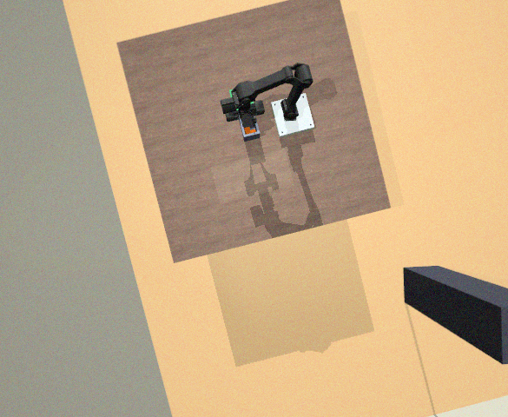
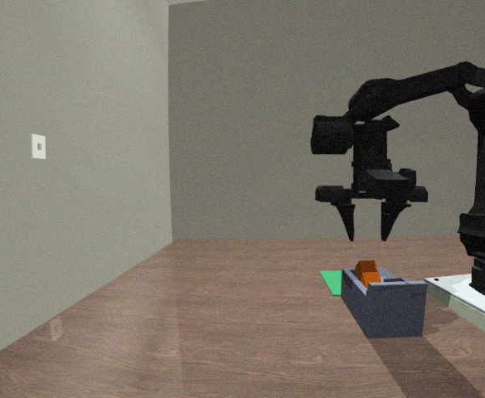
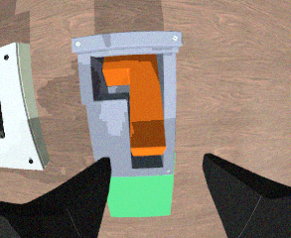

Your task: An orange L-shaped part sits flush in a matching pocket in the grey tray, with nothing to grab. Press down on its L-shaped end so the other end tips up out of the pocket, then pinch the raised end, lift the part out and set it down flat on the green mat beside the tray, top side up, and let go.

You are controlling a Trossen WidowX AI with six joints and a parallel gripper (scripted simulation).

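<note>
Now: the orange L-shaped part 2 cm behind my gripper tip, 3 cm to the left of it and 10 cm below it. Also, from my gripper tip: green mat (1 cm ahead, 15 cm to the right, 15 cm below).
</note>
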